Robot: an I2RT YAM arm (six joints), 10 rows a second.
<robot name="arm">
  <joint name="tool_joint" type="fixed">
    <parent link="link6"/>
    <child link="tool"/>
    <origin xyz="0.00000 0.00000 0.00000" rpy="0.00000 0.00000 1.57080"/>
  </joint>
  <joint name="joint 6" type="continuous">
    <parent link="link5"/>
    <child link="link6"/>
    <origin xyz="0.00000 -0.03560 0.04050" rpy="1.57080 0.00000 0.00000"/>
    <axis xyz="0 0 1"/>
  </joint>
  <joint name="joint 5" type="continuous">
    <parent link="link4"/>
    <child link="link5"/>
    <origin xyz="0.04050 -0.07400 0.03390" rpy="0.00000 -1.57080 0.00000"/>
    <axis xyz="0 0 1"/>
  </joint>
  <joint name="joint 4" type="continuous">
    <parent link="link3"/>
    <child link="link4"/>
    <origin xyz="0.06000 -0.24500 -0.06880" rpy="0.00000 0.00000 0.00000"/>
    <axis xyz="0 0 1"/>
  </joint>
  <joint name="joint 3" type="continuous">
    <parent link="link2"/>
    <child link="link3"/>
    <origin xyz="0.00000 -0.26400 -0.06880" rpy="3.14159 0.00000 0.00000"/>
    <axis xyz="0 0 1"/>
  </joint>
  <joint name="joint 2" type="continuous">
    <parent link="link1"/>
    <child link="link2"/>
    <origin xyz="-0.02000 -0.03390 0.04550" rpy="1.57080 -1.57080 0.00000"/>
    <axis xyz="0 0 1"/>
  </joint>
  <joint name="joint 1" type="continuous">
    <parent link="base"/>
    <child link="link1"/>
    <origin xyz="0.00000 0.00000 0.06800" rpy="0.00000 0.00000 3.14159"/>
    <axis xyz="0 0 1"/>
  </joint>
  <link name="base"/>
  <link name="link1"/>
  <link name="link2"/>
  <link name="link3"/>
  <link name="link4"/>
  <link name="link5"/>
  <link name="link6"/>
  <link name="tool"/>
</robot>
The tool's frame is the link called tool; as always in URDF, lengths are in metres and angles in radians. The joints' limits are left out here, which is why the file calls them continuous.
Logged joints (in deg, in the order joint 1, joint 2, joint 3, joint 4, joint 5, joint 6), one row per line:
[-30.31 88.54 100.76 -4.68 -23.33 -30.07]
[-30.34 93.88 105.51 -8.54 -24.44 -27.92]
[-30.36 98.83 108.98 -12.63 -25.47 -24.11]
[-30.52 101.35 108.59 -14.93 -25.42 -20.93]
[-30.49 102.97 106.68 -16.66 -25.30 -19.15]
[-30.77 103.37 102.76 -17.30 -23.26 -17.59]
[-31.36 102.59 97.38 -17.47 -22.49 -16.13]
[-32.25 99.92 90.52 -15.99 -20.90 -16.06]
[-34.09 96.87 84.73 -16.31 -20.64 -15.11]
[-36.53 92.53 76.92 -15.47 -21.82 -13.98]
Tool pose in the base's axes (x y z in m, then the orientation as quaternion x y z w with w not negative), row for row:
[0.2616 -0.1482 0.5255 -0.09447 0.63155 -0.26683 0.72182]
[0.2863 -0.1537 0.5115 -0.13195 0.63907 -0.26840 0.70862]
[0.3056 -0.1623 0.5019 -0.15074 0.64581 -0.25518 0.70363]
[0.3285 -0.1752 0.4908 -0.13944 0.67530 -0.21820 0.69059]
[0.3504 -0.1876 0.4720 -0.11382 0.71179 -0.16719 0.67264]
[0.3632 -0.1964 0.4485 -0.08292 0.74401 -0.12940 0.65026]
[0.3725 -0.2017 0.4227 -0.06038 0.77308 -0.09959 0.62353]
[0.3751 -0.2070 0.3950 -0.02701 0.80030 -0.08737 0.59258]
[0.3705 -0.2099 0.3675 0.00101 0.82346 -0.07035 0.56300]
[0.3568 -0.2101 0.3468 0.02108 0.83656 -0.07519 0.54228]
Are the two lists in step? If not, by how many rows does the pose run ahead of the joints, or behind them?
The pose runs 2 rows behind the joints: the pose in row i belongs to the joints in row i - 2.
